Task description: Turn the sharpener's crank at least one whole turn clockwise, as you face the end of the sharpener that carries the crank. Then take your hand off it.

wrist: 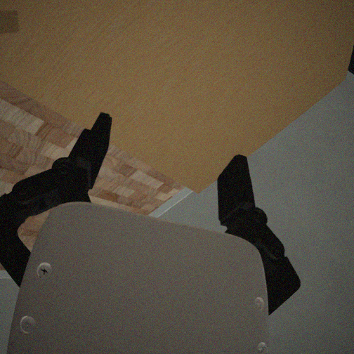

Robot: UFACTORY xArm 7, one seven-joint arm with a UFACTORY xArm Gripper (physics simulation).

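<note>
The sharpener and its crank do not show in the wrist view. My gripper (170, 148) is open, its two black fingers wide apart with nothing between them. It hangs above the corner region of a plain yellow-brown wooden table top (185, 75). How high it hangs above the surface I cannot tell.
A parquet-patterned wooden surface (125, 180) lies along the table top's left edge. A grey surface (305, 165) lies beyond its right edge. A small dark patch (9, 22) shows at the upper left, and a black object (351, 61) is cut off at the right border.
</note>
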